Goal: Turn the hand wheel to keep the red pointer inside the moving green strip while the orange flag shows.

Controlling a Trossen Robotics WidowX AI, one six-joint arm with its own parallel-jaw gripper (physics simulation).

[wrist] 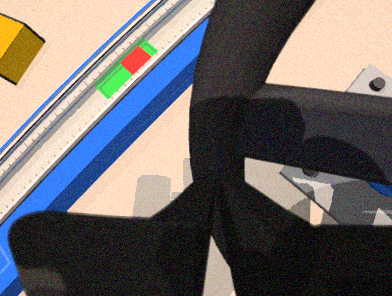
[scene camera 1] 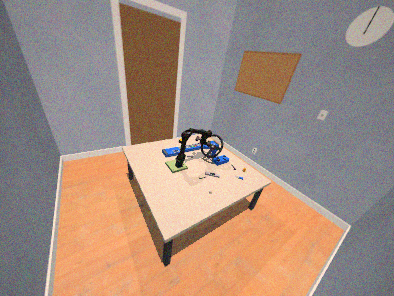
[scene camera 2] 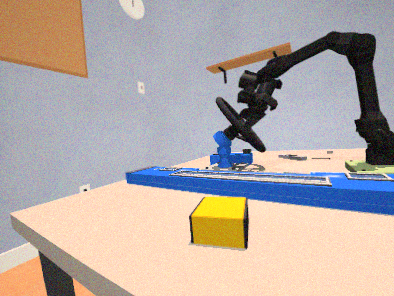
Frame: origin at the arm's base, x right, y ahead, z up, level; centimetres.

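Seen in the pictures: gripper, fingertip midpoint: [wrist: 216, 180] [scene camera 1: 202, 144] [scene camera 2: 246, 129]; arm's base, link origin: [scene camera 1: 178, 165] [scene camera 2: 381, 163].
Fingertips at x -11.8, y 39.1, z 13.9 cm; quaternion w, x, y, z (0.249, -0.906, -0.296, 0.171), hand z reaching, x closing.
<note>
Offsets run from my fingertips to a thing's top centre. "spot": to the spot under its first point. Level surfaces: height alone.
The black hand wheel [scene camera 1: 222, 146] [scene camera 2: 254, 140] [wrist: 225, 60] stands tilted on its blue mount [scene camera 1: 221, 160] [scene camera 2: 224, 156]. In the wrist view, the red pointer {spot: dx -17.1, dy +4.6, dz -12.3 cm} [wrist: 135, 60] lies inside the green strip {spot: dx -16.9, dy +1.3, dz -12.3 cm} [wrist: 116, 82], towards its upper right end, on the blue rail unit [scene camera 1: 172, 152] [scene camera 2: 280, 192] [wrist: 135, 108]. My gripper [scene camera 2: 246, 121] [wrist: 216, 180] is shut, its tips meeting in front of the left part of the wheel's rim. No rim section plainly shows between the fingers, and whether they touch it is hard to tell. I cannot make out the orange flag.
A yellow block {dx -37.8, dy -5.3, dz -12.1 cm} [scene camera 2: 220, 227] [wrist: 17, 47] stands beside the rail unit. The arm's green base plate [scene camera 1: 176, 167] sits on the table {dz -16.3 cm} [scene camera 1: 170, 202]. Several small tools and bits lie near the mount. A wooden shelf [scene camera 2: 250, 57] is on the wall behind the arm.
</note>
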